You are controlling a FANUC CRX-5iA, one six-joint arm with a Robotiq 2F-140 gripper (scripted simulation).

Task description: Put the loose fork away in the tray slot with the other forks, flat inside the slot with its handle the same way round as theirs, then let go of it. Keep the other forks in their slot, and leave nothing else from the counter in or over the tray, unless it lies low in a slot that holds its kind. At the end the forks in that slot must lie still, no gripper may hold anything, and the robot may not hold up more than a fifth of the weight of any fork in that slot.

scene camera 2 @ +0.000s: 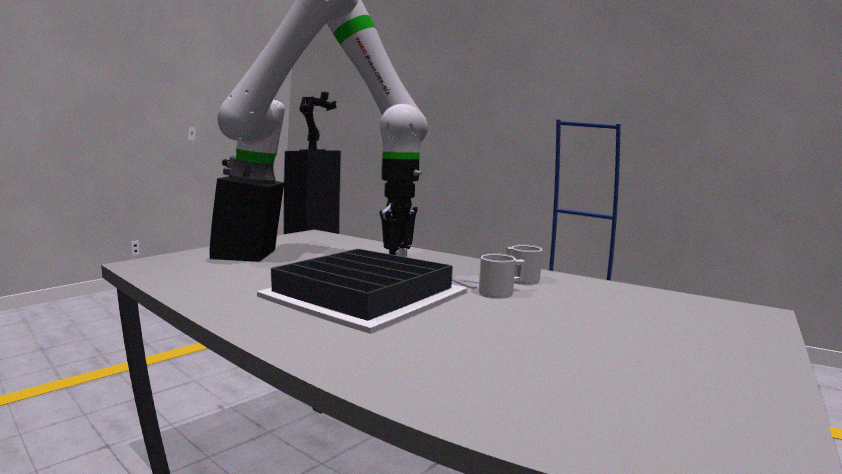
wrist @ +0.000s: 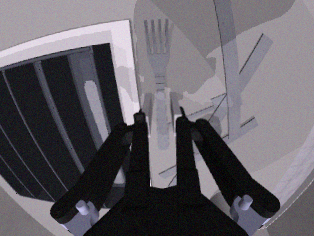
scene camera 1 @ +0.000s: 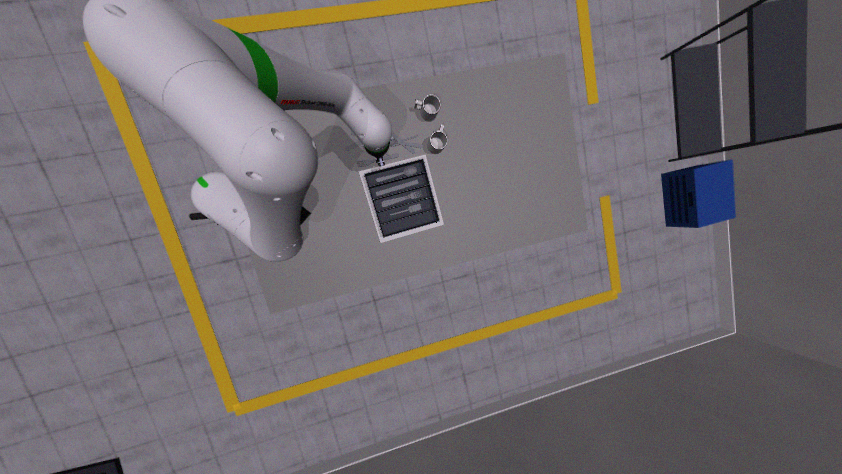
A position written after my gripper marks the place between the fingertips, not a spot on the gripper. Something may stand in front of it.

I see my gripper (wrist: 160, 101), a fork (wrist: 158, 62) and a slotted tray (wrist: 46, 144).
